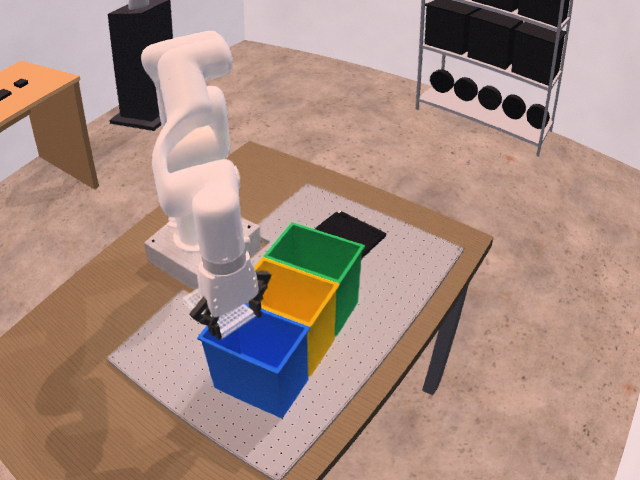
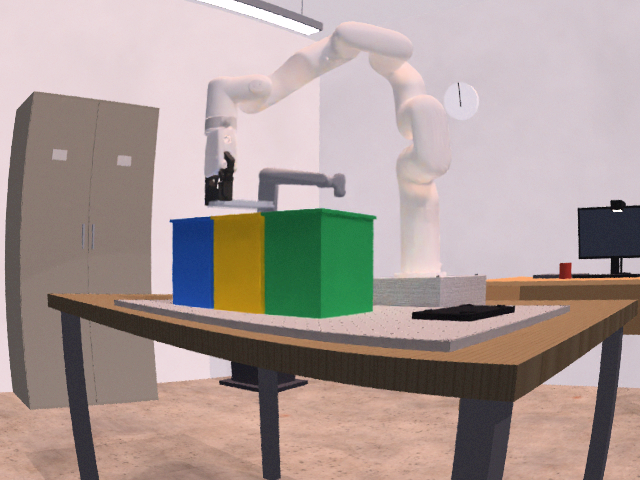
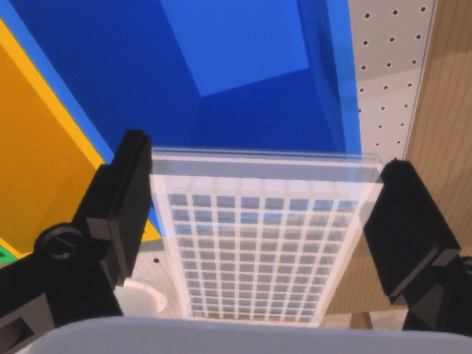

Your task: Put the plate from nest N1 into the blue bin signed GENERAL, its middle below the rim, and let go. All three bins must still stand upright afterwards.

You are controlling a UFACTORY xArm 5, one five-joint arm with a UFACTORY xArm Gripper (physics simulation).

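Frame: origin at the arm's base, x ahead, y left, z up, level; centimetres.
Where they show: gripper, fingertip midpoint: (image 1: 236, 323) (image 2: 218, 203) (image 3: 266, 175); arm's base, link origin: (image 1: 196, 236) (image 2: 420, 277) (image 3: 130, 293).
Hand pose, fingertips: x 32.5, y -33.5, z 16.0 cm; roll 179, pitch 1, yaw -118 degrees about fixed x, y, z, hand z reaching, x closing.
Observation:
Things, the pixels of their top centre, and the offset from my fingertips. Level surfaces: height alone.
- clear gridded plate, top centre: (image 3: 256, 275) (image 1: 216, 304) (image 2: 240, 201) dz +0.8, dx -5.3, dy +2.1 cm
- blue bin, top centre: (image 3: 202, 95) (image 1: 252, 333) (image 2: 218, 220) dz -3.9, dx +2.0, dy +2.2 cm
- flat black nest, top centre: (image 2: 466, 307) (image 1: 349, 231) dz -20.4, dx +1.4, dy +56.1 cm
- perforated board, surface height: dz -21.9 cm
- wooden table, surface height: dz -23.2 cm
My gripper (image 1: 237, 322) (image 2: 219, 199) (image 3: 266, 175) is shut on the clear gridded plate (image 1: 235, 318) (image 2: 248, 204) (image 3: 255, 235), gripping it by its sides near one end. The plate is about level, above the rims. Its gripped end is over the robot-side part of the blue bin (image 1: 245, 377) (image 2: 192, 263) (image 3: 240, 65); its other end sticks out past the rim toward the robot base. The blue, yellow (image 1: 321, 341) (image 2: 238, 263) (image 3: 40, 150) and green (image 1: 348, 294) (image 2: 346, 263) bins stand upright in a row. No GENERAL sign is readable.
A flat black nest (image 1: 351, 227) (image 2: 462, 312) lies beyond the green bin; its label is unreadable. The bins stand on a perforated board (image 1: 155, 341) on the wooden table (image 1: 67, 335). The robot's base block (image 1: 170, 263) (image 2: 462, 291) stands behind them.

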